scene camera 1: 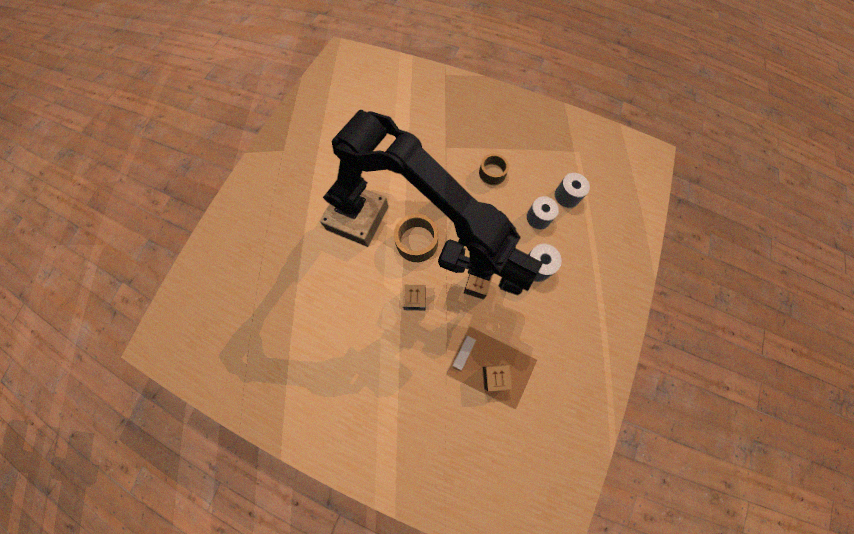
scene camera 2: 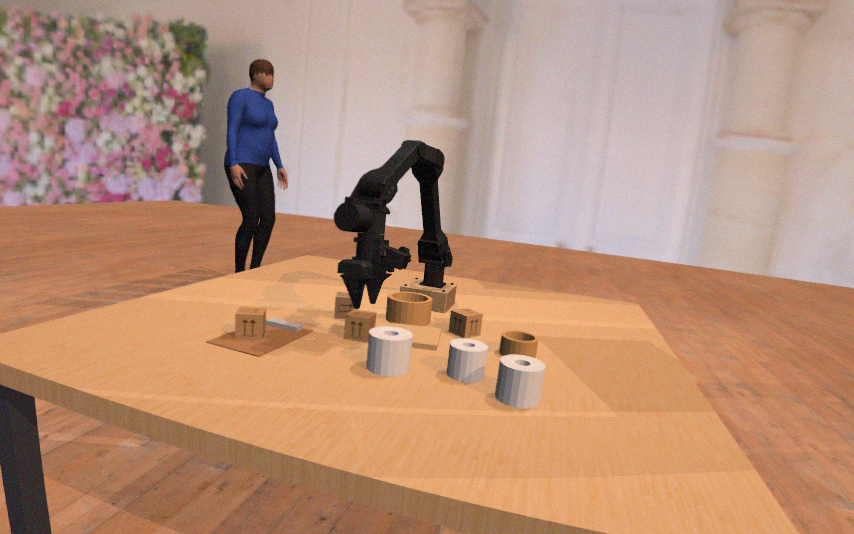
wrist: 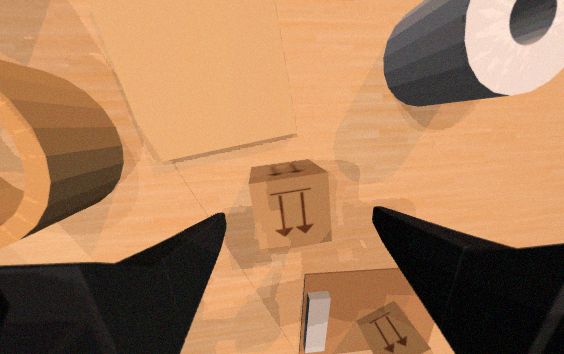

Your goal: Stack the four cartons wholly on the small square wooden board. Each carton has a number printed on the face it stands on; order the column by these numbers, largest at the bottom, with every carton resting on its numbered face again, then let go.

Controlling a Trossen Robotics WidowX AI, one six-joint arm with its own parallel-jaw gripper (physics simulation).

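Seen in the pictures: gripper, fingertip midpoint: (scene camera 1: 481,276) (scene camera 2: 365,306) (wrist: 299,216); arm's base at its link origin: (scene camera 1: 350,205) (scene camera 2: 432,284).
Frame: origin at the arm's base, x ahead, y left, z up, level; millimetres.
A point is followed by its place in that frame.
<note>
My gripper (scene camera 2: 365,304) @(x 387, y -50, z 15 mm) (wrist: 299,216) @(x 387, y -50, z 15 mm) is open and empty, pointing down above a carton (scene camera 1: 477,287) @(x 387, y -73, z -3 mm) (scene camera 2: 360,326) @(x 413, y -46, z -23 mm) (wrist: 291,212) @(x 385, y -56, z -3 mm), which lies between the fingertips in the wrist view. A second carton (scene camera 1: 414,295) @(x 256, y -151, z -3 mm) (scene camera 2: 343,305) @(x 283, y -147, z -23 mm) stands on the table nearby. A third carton (scene camera 1: 498,378) @(x 510, y -251, z -1 mm) (scene camera 2: 250,324) @(x 533, y -235, z -22 mm) (wrist: 392,329) @(x 503, y -224, z -29 mm) stands on a brown mat. A fourth carton (scene camera 2: 466,323) @(x 264, y 153, z -20 mm) stands beyond the board, hidden by the arm in scene camera 1. The pale square board (scene camera 2: 429,338) @(x 343, y 89, z -45 mm) (wrist: 200,75) @(x 325, y 41, z -45 mm) lies flat beside the first carton, bare where it shows. The numbers on the cartons' undersides are hidden.
A large wooden ring (scene camera 1: 415,256) @(x 217, y -59, z -9 mm) (scene camera 2: 409,312) @(x 249, y 10, z -22 mm) (wrist: 95,150) @(x 252, y -10, z -30 mm) stands beside the board. A smaller ring (scene camera 1: 493,179) @(x 320, y 241, z -28 mm) (scene camera 2: 517,347) @(x 348, y 279, z -28 mm) and white rolls (scene camera 1: 572,193) (scene camera 2: 389,353) @(x 555, y 70, z -13 mm) (wrist: 430,60) @(x 480, y 42, z -11 mm) stand around it. The brown mat (scene camera 1: 488,352) @(x 475, y -201, z -55 mm) (scene camera 2: 264,344) @(x 539, y -197, z -55 mm) (wrist: 355,287) @(x 469, y -186, z -55 mm) also bears a grey bar (scene camera 1: 464,352) @(x 420, y -225, z -45 mm) (scene camera 2: 284,324) @(x 432, y -218, z -45 mm) (wrist: 317,322) @(x 420, y -219, z -45 mm).
</note>
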